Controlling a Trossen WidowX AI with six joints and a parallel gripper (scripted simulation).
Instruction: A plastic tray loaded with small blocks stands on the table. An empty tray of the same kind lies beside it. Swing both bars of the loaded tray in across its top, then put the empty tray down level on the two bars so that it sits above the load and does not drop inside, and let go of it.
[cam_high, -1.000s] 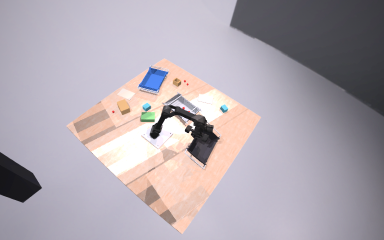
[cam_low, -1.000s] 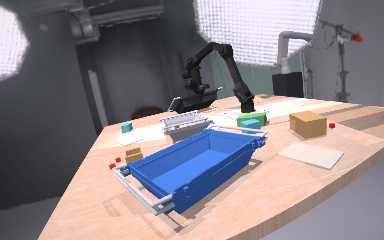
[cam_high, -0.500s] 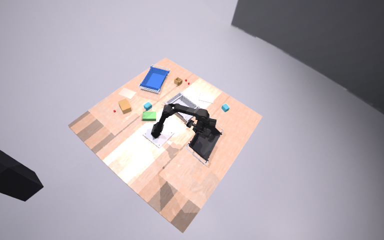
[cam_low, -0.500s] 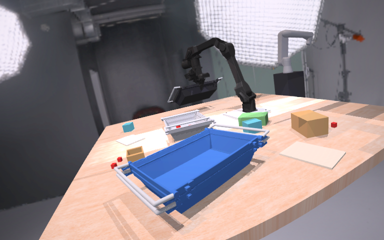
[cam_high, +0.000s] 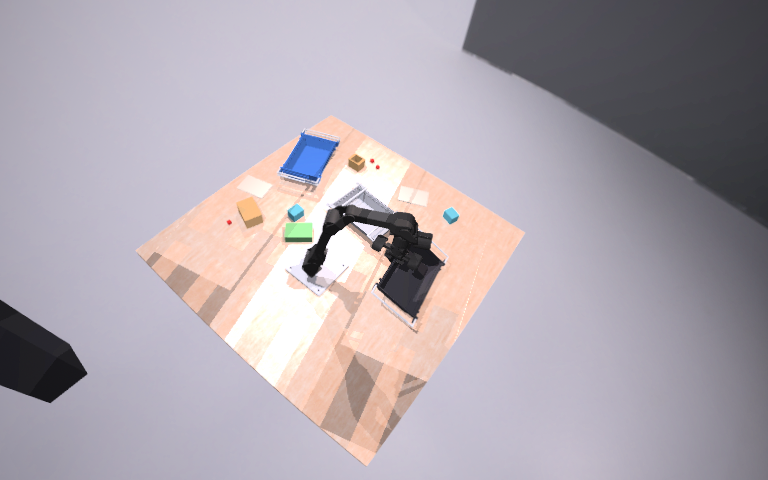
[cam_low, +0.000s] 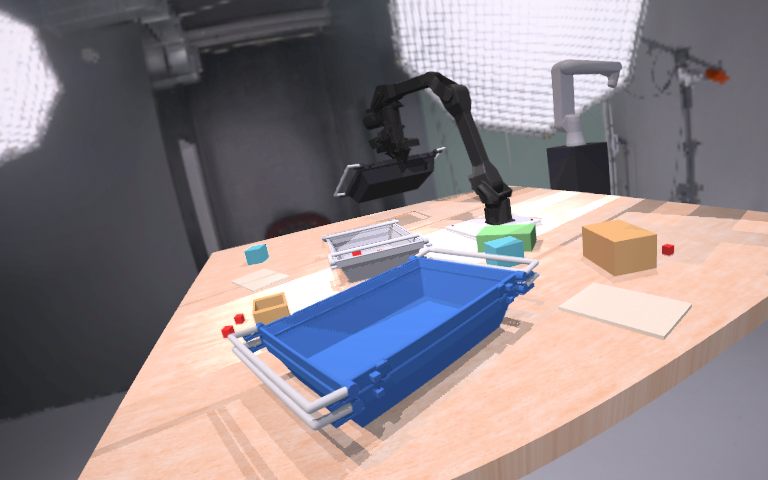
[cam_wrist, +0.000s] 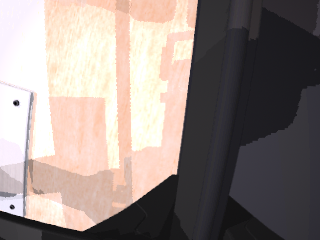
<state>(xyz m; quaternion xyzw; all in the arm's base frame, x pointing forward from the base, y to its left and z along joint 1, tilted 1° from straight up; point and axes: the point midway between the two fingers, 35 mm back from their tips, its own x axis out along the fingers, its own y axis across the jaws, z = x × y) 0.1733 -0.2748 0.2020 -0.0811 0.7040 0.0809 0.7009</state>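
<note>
Now: the black tray 80 mm to the right of my gripper tip, 20 mm ahead of it and 10 mm below it. Also, from my gripper tip: small box 580 mm to the left, 420 mm ahead, 160 mm below; then red block 240 mm to the left, 220 mm ahead, 160 mm below; then green block 450 mm to the left, 150 mm below, 90 mm behind.
</note>
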